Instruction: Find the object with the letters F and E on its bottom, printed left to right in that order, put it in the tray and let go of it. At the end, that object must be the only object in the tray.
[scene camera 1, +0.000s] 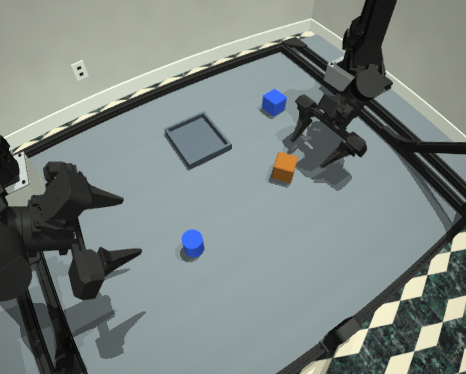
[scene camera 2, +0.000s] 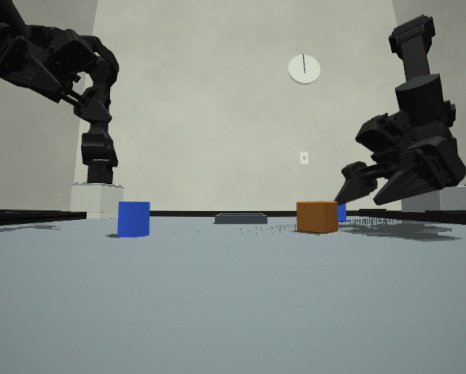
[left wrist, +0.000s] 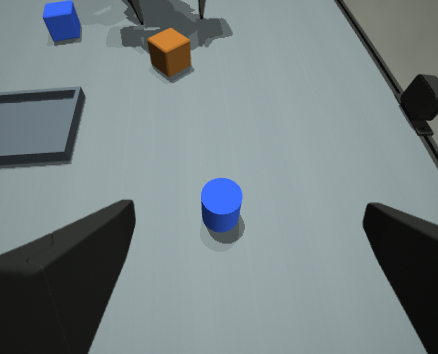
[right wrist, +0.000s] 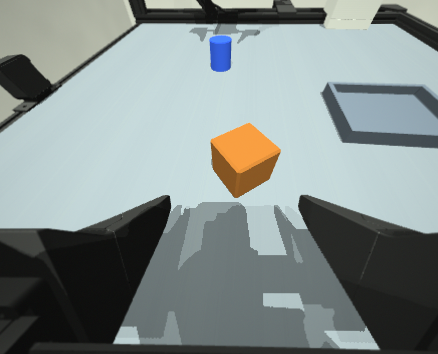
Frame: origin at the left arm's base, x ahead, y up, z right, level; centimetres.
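Seen in the pictures: left gripper, fingertip midpoint: (scene camera 1: 131, 225) (scene camera 2: 88, 107) (left wrist: 250, 212); right gripper, fingertip midpoint: (scene camera 1: 306, 153) (scene camera 2: 352, 203) (left wrist: 172, 20) (right wrist: 234, 201); left arm's base, link origin: (scene camera 1: 5, 176) (scene camera 2: 99, 185).
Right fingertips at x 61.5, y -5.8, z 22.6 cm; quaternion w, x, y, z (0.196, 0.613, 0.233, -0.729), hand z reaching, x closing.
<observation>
Pixels of each thing's middle, then the offset from my right fingertips to it. "pt": a spot on its surface instead.
- blue cylinder, body centre: (left wrist: 221, 206) (scene camera 2: 134, 218) (scene camera 1: 193, 243) (right wrist: 220, 54) dy -2.0, dx -30.7, dz +6.4 cm
- orange cube, body centre: (right wrist: 242, 160) (left wrist: 169, 52) (scene camera 2: 317, 216) (scene camera 1: 284, 167) dy -1.9, dx -5.4, dz -0.2 cm
- blue cube, body centre: (left wrist: 62, 20) (scene camera 1: 274, 102) (scene camera 2: 332, 212) dy -1.9, dx +4.3, dz -19.0 cm
- grey tray, body centre: (left wrist: 25, 124) (right wrist: 387, 111) (scene camera 1: 197, 138) (scene camera 2: 240, 217) dy -3.3, dx -18.1, dz -18.2 cm
- dark block, surface spot: (left wrist: 421, 97) (scene camera 1: 339, 326) (right wrist: 27, 71) pt dy -0.4, dx -16.3, dz +33.3 cm
A blue cylinder (scene camera 1: 193, 244) (scene camera 2: 133, 219) (left wrist: 221, 205) (right wrist: 220, 54) stands upright on the table. An orange cube (scene camera 1: 284, 168) (scene camera 2: 317, 217) (left wrist: 170, 52) (right wrist: 245, 155) and a blue cube (scene camera 1: 274, 102) (scene camera 2: 342, 212) (left wrist: 62, 21) rest on the table. Their bottoms are hidden and no letters show. The grey tray (scene camera 1: 210, 156) (scene camera 2: 241, 221) (left wrist: 75, 125) (right wrist: 332, 114) is empty. My left gripper (scene camera 1: 132, 226) (left wrist: 250, 212) is open and empty, apart from the cylinder and on its near side in the left wrist view. My right gripper (scene camera 1: 307, 153) (scene camera 2: 356, 202) (right wrist: 234, 201) is open and empty above the table, close to the orange cube.
A black frame (scene camera 1: 155, 92) runs around the table's edge. A dark block (scene camera 1: 341, 334) (left wrist: 421, 97) (right wrist: 24, 77) is fixed at that frame. The blue cube stands beyond the orange cube in scene camera 2.
</observation>
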